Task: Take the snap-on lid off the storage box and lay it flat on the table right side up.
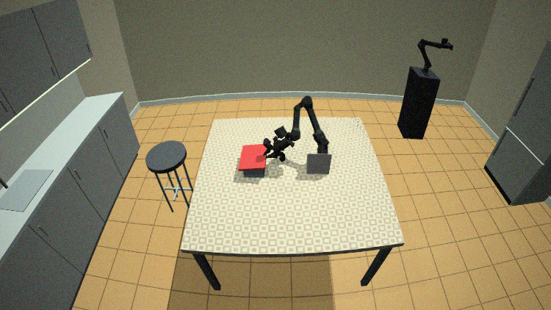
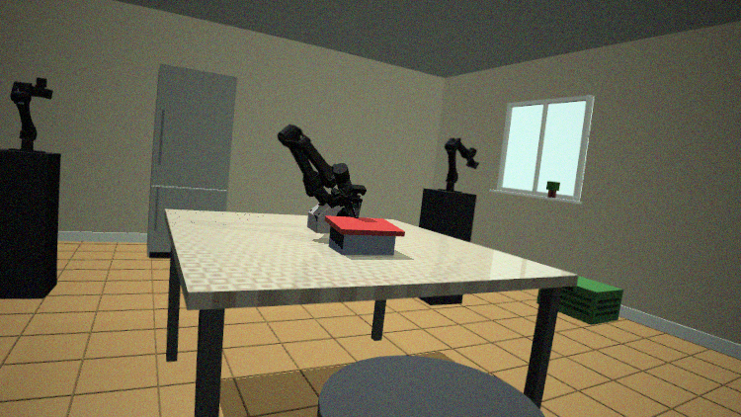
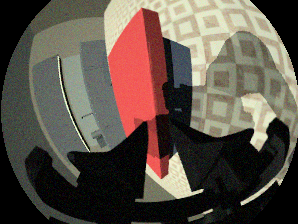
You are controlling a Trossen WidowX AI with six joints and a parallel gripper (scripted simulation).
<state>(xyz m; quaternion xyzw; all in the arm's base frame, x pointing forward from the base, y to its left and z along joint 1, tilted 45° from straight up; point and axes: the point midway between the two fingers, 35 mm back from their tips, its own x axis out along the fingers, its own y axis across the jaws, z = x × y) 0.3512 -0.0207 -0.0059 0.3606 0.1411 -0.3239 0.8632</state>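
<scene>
Right now the flat red lid is 8 cm ahead of my gripper tip. Also, from my gripper tip: blue-grey storage box 7 cm ahead, 5 cm below.
</scene>
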